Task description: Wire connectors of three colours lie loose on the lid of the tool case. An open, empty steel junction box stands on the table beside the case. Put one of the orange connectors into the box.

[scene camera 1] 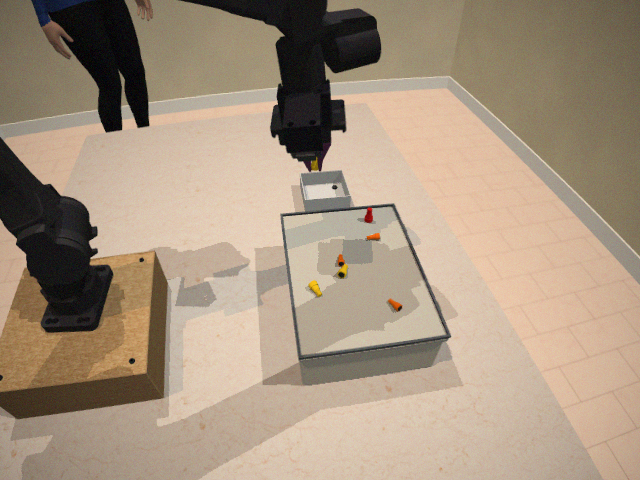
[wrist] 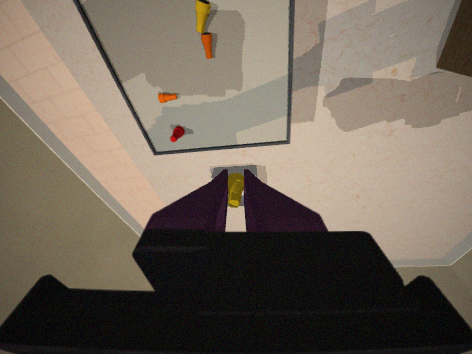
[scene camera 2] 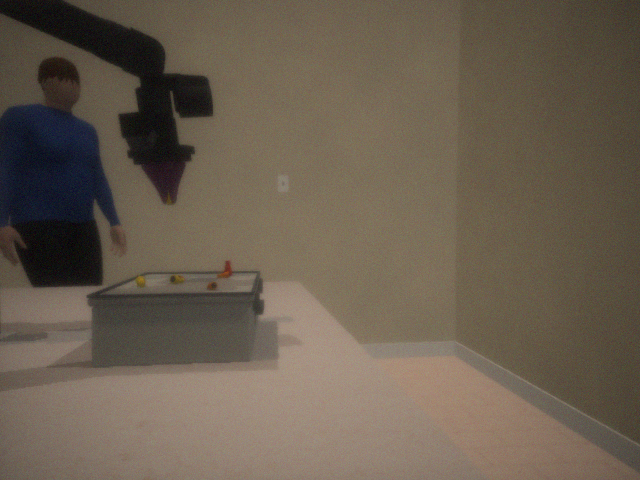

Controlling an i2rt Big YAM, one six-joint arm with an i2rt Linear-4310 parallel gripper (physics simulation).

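Observation:
My gripper is shut on a yellow connector, held high in the air. In the wrist view the steel junction box shows behind the fingertips, mostly hidden by them and the connector. On the tool case lid lie an orange connector near the red one, a second orange connector close to a yellow one, and a third orange connector nearer the front right.
A red connector stands near the lid's far edge. Two yellow connectors lie on the lid. The arm's wooden base block is at the left. A person stands beyond the table.

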